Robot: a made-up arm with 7 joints. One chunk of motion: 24 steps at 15 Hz.
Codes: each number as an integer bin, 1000 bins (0 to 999) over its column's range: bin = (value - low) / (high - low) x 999, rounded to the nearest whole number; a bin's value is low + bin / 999 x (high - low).
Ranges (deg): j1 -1..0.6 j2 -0.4..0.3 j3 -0.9..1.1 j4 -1.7..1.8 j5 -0.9..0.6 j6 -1.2..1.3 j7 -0.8..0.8
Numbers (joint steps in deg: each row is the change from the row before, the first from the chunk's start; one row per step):
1: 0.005 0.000 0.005 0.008 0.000 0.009 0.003
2: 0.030 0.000 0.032 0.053 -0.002 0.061 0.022
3: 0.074 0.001 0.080 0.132 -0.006 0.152 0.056
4: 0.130 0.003 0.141 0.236 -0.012 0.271 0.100
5: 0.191 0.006 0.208 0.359 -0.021 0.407 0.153
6: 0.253 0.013 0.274 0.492 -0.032 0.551 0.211
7: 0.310 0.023 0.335 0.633 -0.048 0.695 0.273
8: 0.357 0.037 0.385 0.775 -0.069 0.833 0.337
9: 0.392 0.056 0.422 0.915 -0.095 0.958 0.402
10: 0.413 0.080 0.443 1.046 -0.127 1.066 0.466
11: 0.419 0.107 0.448 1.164 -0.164 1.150 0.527
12: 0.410 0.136 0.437 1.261 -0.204 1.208 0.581
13: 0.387 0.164 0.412 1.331 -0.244 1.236 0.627
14: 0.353 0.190 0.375 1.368 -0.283 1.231 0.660
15: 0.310 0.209 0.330 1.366 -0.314 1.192 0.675
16: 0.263 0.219 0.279 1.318 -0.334 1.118 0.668
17: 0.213 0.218 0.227 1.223 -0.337 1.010 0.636
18: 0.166 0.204 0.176 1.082 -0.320 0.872 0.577
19: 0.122 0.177 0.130 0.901 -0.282 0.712 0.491
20: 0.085 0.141 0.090 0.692 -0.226 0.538 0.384
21: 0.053 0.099 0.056 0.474 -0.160 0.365 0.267
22: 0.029 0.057 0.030 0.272 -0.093 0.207 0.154
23: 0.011 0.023 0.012 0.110 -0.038 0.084 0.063
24: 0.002 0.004 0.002 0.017 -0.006 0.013 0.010
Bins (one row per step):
1: 627 571 452 488 599 483 501
2: 643 571 466 500 598 504 513
3: 671 572 490 523 595 540 534
4: 706 575 520 553 591 588 562
5: 744 579 553 588 585 642 595
6: 782 589 586 626 578 700 631
7: 818 604 617 666 567 757 670
8: 847 624 642 706 553 812 710
9: 869 651 660 746 536 862 750
10: 882 685 671 784 515 905 790
11: 886 724 673 817 490 939 829
12: 880 765 668 845 464 962 862
13: 866 805 655 865 437 973 891
14: 845 842 637 876 411 971 912
15: 818 869 614 875 390 956 921
16: 789 883 589 861 377 926 917
17: 757 882 563 834 375 883 897
18: 728 862 537 794 386 828 860
19: 701 823 514 742 412 764 806
20: 677 772 495 683 449 695 739
21: 657 712 478 621 493 625 666
22: 642 652 465 563 537 562 596
23: 631 604 456 517 574 513 539
24: 626 577 451 490 595 485 506

